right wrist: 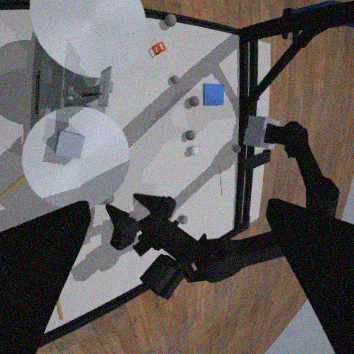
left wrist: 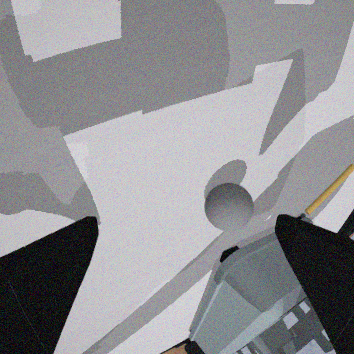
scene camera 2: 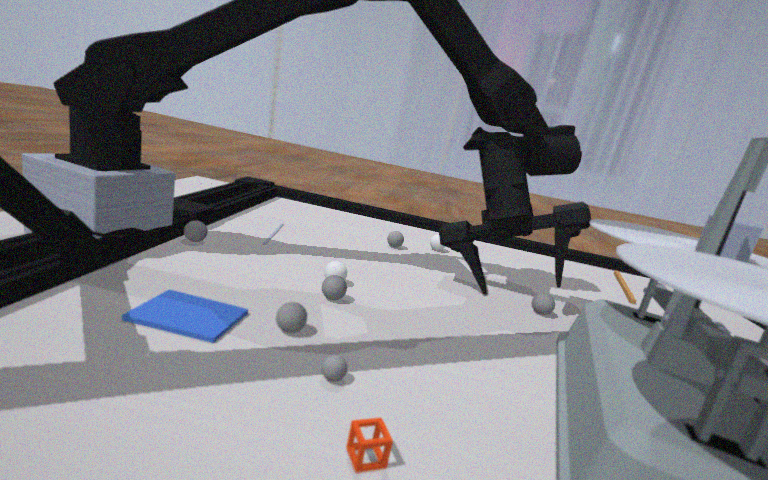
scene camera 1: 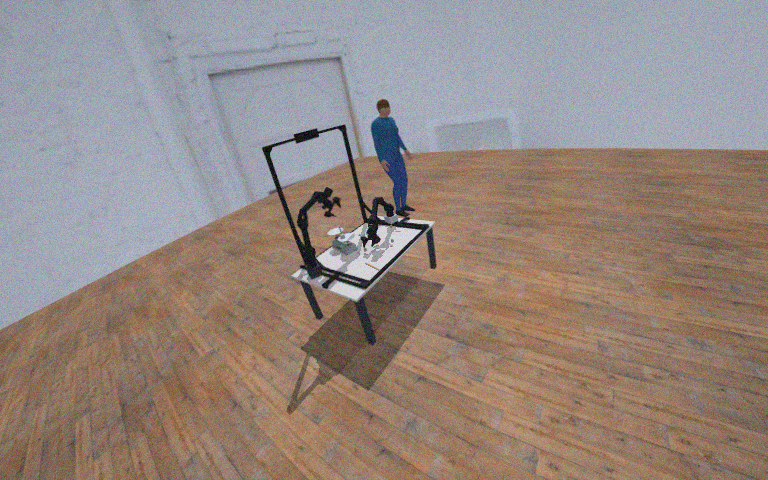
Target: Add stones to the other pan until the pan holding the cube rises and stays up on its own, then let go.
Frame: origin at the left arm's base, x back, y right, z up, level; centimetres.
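Seen in the pictures: left gripper, fingertip midpoint: (right wrist: 120,199) (left wrist: 188,224) (scene camera 2: 520,291) (scene camera 1: 367,247); right gripper, fingertip midpoint: (right wrist: 179,208) (scene camera 1: 338,212); left arm's base, origin of the base link: (right wrist: 269,133) (scene camera 2: 105,163) (scene camera 1: 390,215); right arm's base, origin of the base link: (scene camera 1: 312,266).
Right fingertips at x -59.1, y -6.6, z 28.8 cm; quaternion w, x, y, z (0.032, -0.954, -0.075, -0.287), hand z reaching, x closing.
Pixels of each thing's top centre, then the offset from my right fingertips to it. "spot": a spot on its surface instead.
- balance scale, surface spot: (scene camera 2: 608,396) spot: dx +5.0, dy +14.8, dz -31.4 cm
- grey-blue cube, middle of its top: (scene camera 2: 735,221) (right wrist: 70,145) dx -2.1, dy +0.3, dz -20.2 cm
- grey stone, middle of its top: (left wrist: 243,223) (scene camera 2: 546,293) dx +8.4, dy -13.8, dz -34.9 cm
- blue slab, middle of its top: (scene camera 2: 189,311) (right wrist: 214,94) dx +38.1, dy +15.2, dz -37.1 cm
- orange open-frame cube, middle of its top: (scene camera 2: 372,430) (right wrist: 160,46) dx +17.8, dy +21.6, dz -35.6 cm
- orange stick, middle of its top: (scene camera 2: 624,283) dx -4.4, dy -39.6, dz -36.9 cm
The balance scale (scene camera 2: 608,396) (left wrist: 250,280) stands on the table. Its one pan (right wrist: 107,175) holds a grey-blue cube (right wrist: 69,144) (scene camera 2: 743,240); no stones show on the other pan (right wrist: 95,35) (scene camera 2: 696,268). I cannot tell which pan is higher. My left gripper (scene camera 2: 522,289) (left wrist: 188,224) (right wrist: 120,199) is open and empty, low over the table beside the scale. A grey stone (scene camera 2: 543,303) (left wrist: 229,206) lies below and between its fingers, nearer one finger in the left wrist view. My right gripper (scene camera 1: 334,207) is open and empty, high above the table.
Grey stones (scene camera 2: 291,316) (scene camera 2: 334,367) (scene camera 2: 395,239) and white ones (scene camera 2: 335,270) lie scattered. A blue slab (scene camera 2: 185,315) (right wrist: 214,94), an orange open-frame cube (scene camera 2: 369,444) (right wrist: 157,48) and an orange stick (scene camera 2: 624,286) also lie on the table. Black rails edge it.
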